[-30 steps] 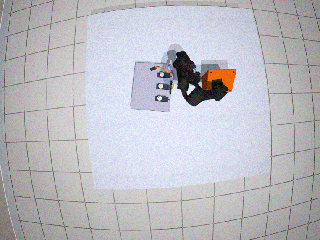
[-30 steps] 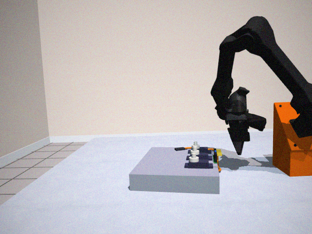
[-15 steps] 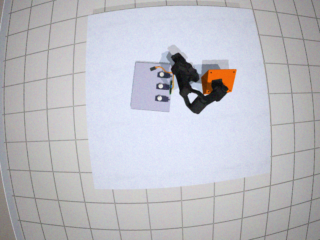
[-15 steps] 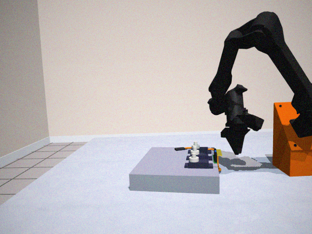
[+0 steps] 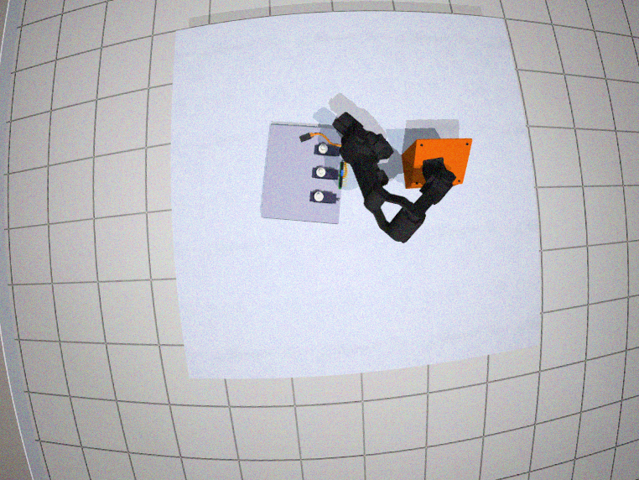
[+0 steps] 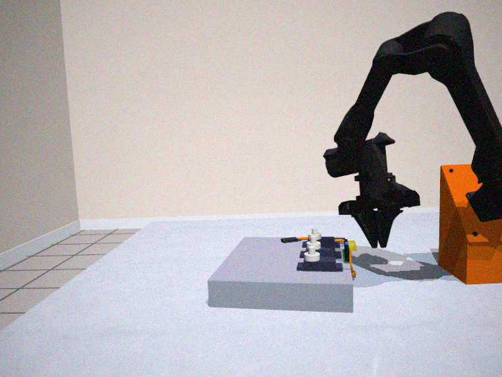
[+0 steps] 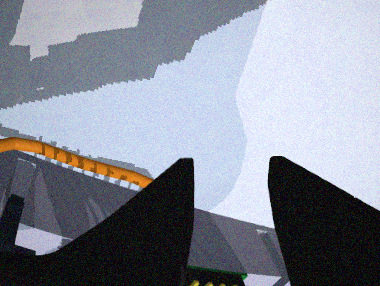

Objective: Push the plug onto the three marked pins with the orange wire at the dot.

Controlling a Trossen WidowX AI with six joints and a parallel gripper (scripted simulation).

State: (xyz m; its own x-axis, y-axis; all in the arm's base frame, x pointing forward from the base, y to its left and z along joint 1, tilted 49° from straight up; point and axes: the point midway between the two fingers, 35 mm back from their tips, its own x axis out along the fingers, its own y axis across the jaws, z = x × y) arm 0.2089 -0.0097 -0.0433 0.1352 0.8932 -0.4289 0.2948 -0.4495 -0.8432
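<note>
My gripper tip is 6 cm short of the pale dot, 1 cm to the left of it and 1 cm below it. From my gripper tip the other things lie so: black pin header (6 cm ahead); then green board (7 cm ahead, 1 cm below); then blue band (6 cm ahead, 1 cm to the right, 1 cm above).
</note>
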